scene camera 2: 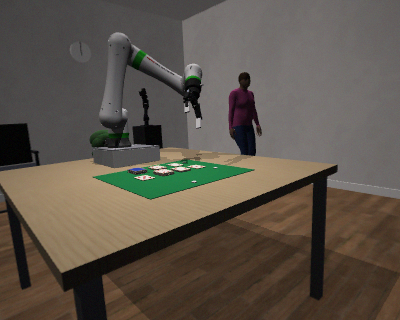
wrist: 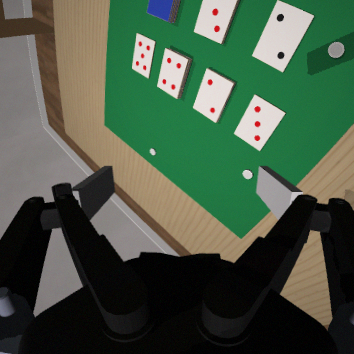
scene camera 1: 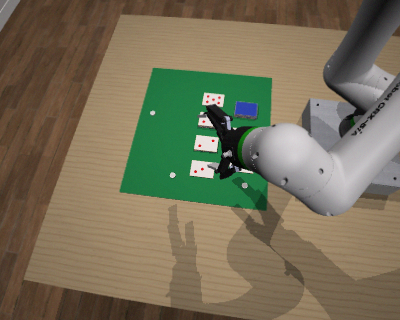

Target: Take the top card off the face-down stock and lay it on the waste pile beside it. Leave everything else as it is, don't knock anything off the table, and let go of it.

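Frame: origin at the arm's base, x ahead, y left, z up, level; metres.
Seen in the pictures: gripper, fingertip midpoint: (scene camera 2: 193, 120) (wrist: 184, 178) (scene camera 1: 206, 140); arm's base, origin of the base link: (scene camera 2: 119, 147).
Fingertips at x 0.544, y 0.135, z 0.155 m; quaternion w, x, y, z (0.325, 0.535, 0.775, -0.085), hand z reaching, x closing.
Note:
Offsets run from my fingertips to a thing's top centre. Level surfaces: height alone.
The face-down stock {dx -0.147, dy -0.278, dz -0.233 m} (scene camera 1: 246, 110) (scene camera 2: 137, 170) (wrist: 162, 8) is a blue-topped pile on the green mat {dz -0.251 m} (scene camera 1: 170, 90) (scene camera 2: 150, 190) (wrist: 127, 110); the wrist view's top edge cuts it off. Beside it lies a face-up pile with two red pips showing, the waste pile {dx -0.135, dy -0.157, dz -0.242 m} (scene camera 2: 157, 167) (wrist: 216, 19), mostly hidden behind the gripper in scene camera 1. My gripper (scene camera 1: 207, 140) (scene camera 2: 193, 115) (wrist: 184, 178) is wide open and empty, high above the mat. In the wrist view its fingers stand apart below the card rows, and the stock is far up and left of the midpoint between them.
A row of face-up cards holds a five {dx -0.011, dy -0.330, dz -0.248 m} (scene camera 1: 213, 99) (wrist: 143, 55), a four {dx -0.001, dy -0.224, dz -0.236 m} (wrist: 173, 73), a two {dx +0.009, dy -0.118, dz -0.242 m} (scene camera 1: 206, 144) (wrist: 213, 95) and a three {dx +0.020, dy -0.011, dz -0.248 m} (scene camera 1: 202, 169) (wrist: 259, 123). A black two {dx -0.127, dy -0.035, dz -0.248 m} (wrist: 283, 36) lies beyond the waste pile. Small white discs {dx +0.240, dy -0.256, dz -0.247 m} (scene camera 1: 152, 113) {dx +0.130, dy +0.018, dz -0.247 m} (scene camera 1: 172, 175) {dx -0.137, dy +0.047, dz -0.247 m} (scene camera 1: 244, 185) lie on the mat.

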